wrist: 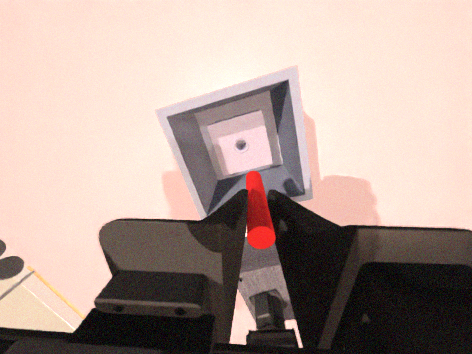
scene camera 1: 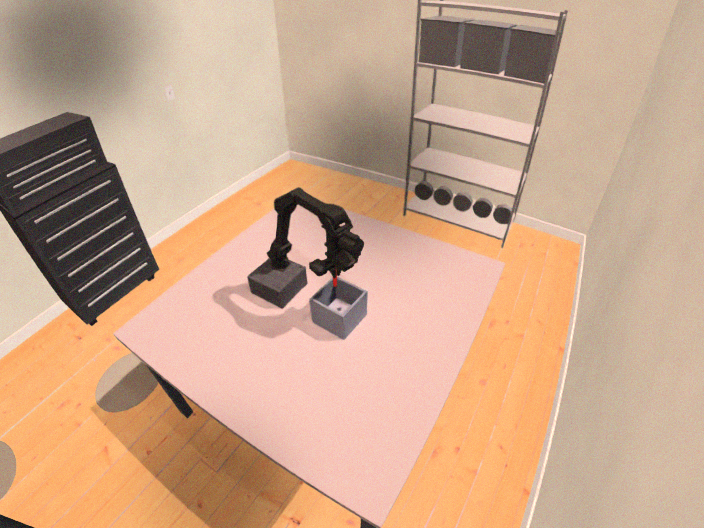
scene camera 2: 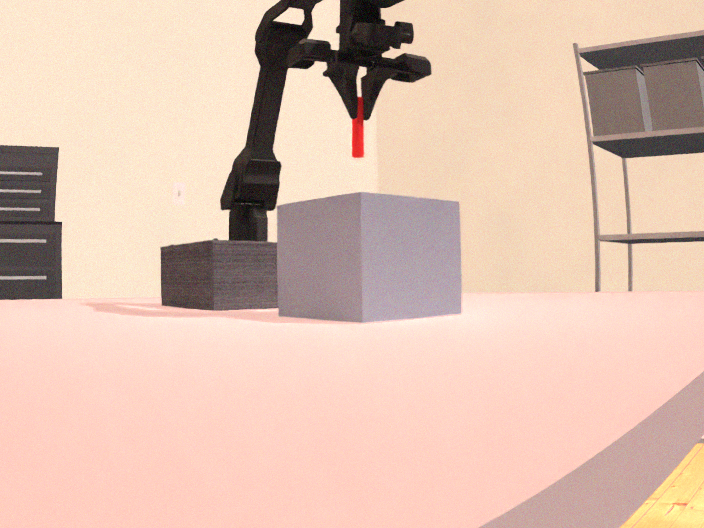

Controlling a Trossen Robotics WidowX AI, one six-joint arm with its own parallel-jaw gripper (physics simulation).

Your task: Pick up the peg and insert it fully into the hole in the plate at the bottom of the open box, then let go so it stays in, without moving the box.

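Pixels of known places: gripper, fingertip midpoint: (wrist: pixel 257 196) (scene camera 1: pixel 336 276) (scene camera 2: pixel 360 119); arm's base, link origin: (wrist: pixel 267 301) (scene camera 1: pixel 280 265) (scene camera 2: pixel 247 245).
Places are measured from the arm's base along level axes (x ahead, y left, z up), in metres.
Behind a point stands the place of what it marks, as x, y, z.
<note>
My gripper (scene camera 2: pixel 359 115) @[0.322, -0.117, 0.145] (wrist: pixel 257 196) @[0.322, -0.117, 0.145] is shut on the red peg (scene camera 1: pixel 335 280) @[0.320, -0.120, 0.127] (scene camera 2: pixel 357 137) @[0.319, -0.120, 0.120] (wrist: pixel 260 215) @[0.323, -0.117, 0.167] and holds it near upright, its lower end pointing down. In scene camera 2 the peg's lower end is above the rim of the grey open box (scene camera 1: pixel 346 322) @[0.386, -0.184, -0.009] (scene camera 2: pixel 409 261) @[0.398, -0.133, -0.035] (wrist: pixel 192 172) @[0.334, -0.036, 0.027]. The light plate (scene camera 1: pixel 344 303) @[0.330, -0.070, -0.041] (wrist: pixel 257 155) @[0.294, -0.122, -0.042] lies at the bottom of the box, with a small round hole (scene camera 1: pixel 339 309) @[0.320, -0.099, -0.052] (wrist: pixel 241 145) in it. In the wrist view the peg's far end shows below the hole, over the box's near inner wall. The box stands flat on the table.
The pink table (scene camera 1: pixel 352 392) @[0.496, -0.401, -0.099] (scene camera 2: pixel 284 409) @[0.629, -0.588, -0.099] carries the box and the arm's dark base block (scene camera 1: pixel 272 287) @[0.039, -0.135, 0.003] (scene camera 2: pixel 193 275) @[0.019, -0.138, -0.048], which stands close beside the box. A dark drawer cabinet (scene camera 1: pixel 85 227) and a metal shelf rack (scene camera 1: pixel 410 125) (scene camera 2: pixel 592 170) stand beyond the table.
</note>
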